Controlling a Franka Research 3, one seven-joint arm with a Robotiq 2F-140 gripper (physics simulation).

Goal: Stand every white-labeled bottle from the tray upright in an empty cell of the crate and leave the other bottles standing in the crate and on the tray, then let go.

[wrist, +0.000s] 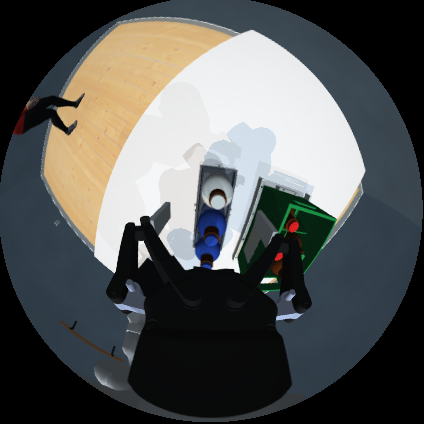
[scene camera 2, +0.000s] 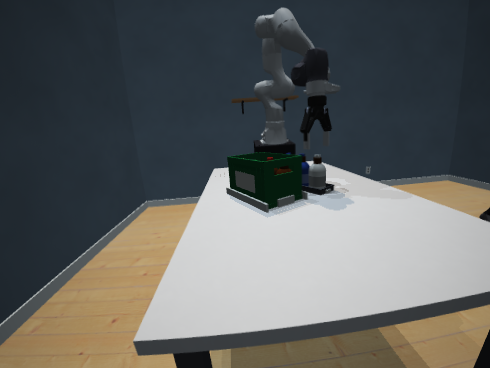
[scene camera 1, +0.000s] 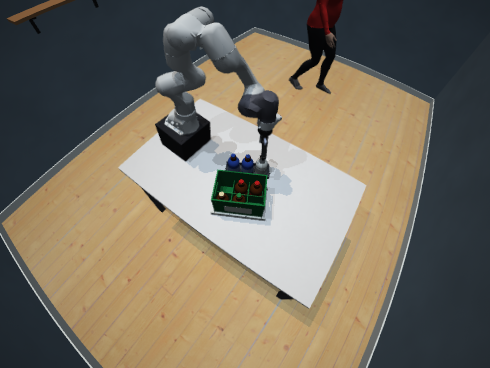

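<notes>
The white-labeled bottle (scene camera 1: 262, 167) (scene camera 2: 317, 178) (wrist: 217, 187) stands upright at one end of the dark tray (scene camera 2: 326, 189) (wrist: 204, 175). Two blue bottles (scene camera 1: 233, 162) (scene camera 1: 247, 163) (wrist: 212, 220) (wrist: 206, 249) stand beside it on the tray. The green crate (scene camera 1: 218, 204) (scene camera 2: 288, 193) (wrist: 322, 210) holds two red-capped bottles (scene camera 1: 241, 187) (scene camera 1: 256, 189), a pale-capped bottle (scene camera 1: 222, 195) and a green-capped bottle (scene camera 1: 239, 197). In scene camera 1 its back left and front right cells look empty. My gripper (scene camera 1: 264, 155) (scene camera 2: 317, 141) (wrist: 213, 213) is open and empty, above the white-labeled bottle, fingers pointing down.
Low grey rails (scene camera 2: 247, 199) (wrist: 248, 216) run around the crate's base on the white table (scene camera 1: 310, 215) (scene camera 2: 300, 270). The crate stands close to the tray. The arm's black base block (scene camera 1: 183, 138) is at the table's back left. A person (scene camera 1: 324, 42) stands beyond the table.
</notes>
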